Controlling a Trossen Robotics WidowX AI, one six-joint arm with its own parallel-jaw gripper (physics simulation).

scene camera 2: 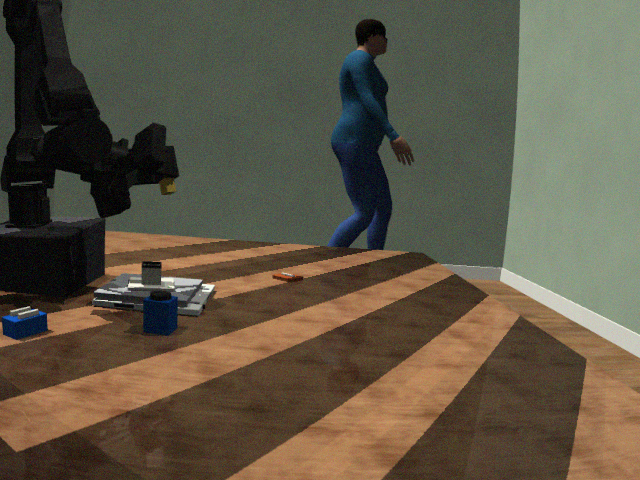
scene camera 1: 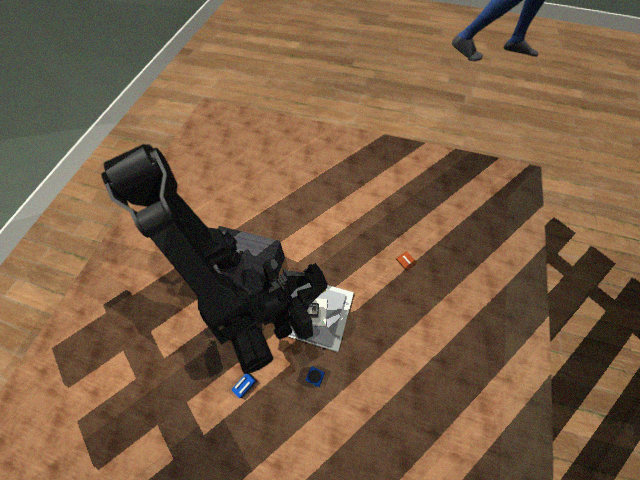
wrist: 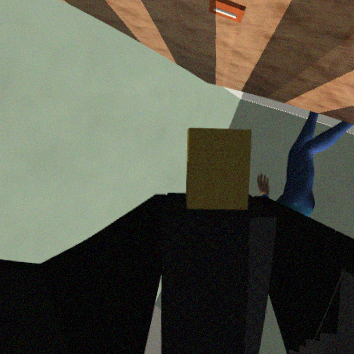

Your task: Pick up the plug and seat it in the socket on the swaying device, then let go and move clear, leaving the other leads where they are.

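Note:
My gripper [scene camera 1: 307, 303] [scene camera 2: 164, 164] [wrist: 209, 207] is shut on the plug, a black body with a yellow-brown tip. The plug's tip [scene camera 2: 167, 186] [wrist: 218, 169] points away from the fingers. In the scene camera 2 view it is high above the device. The swaying device [scene camera 1: 330, 338] [scene camera 2: 206, 297] is a flat white and grey stack beside the arm's base. Its socket [scene camera 1: 313, 310] [scene camera 2: 151, 272] is an upright grey block with a dark opening on top, apart from the plug. The device does not show in the wrist view.
An orange block [scene camera 1: 406, 260] [scene camera 2: 287, 277] [wrist: 227, 11] lies beyond the device. A blue block with two white bars [scene camera 1: 243, 386] [scene camera 2: 24, 325] and a blue block with a round dark top [scene camera 1: 315, 376] [scene camera 2: 160, 316] stand in front. A person [scene camera 2: 364, 103] [wrist: 300, 175] is in the background.

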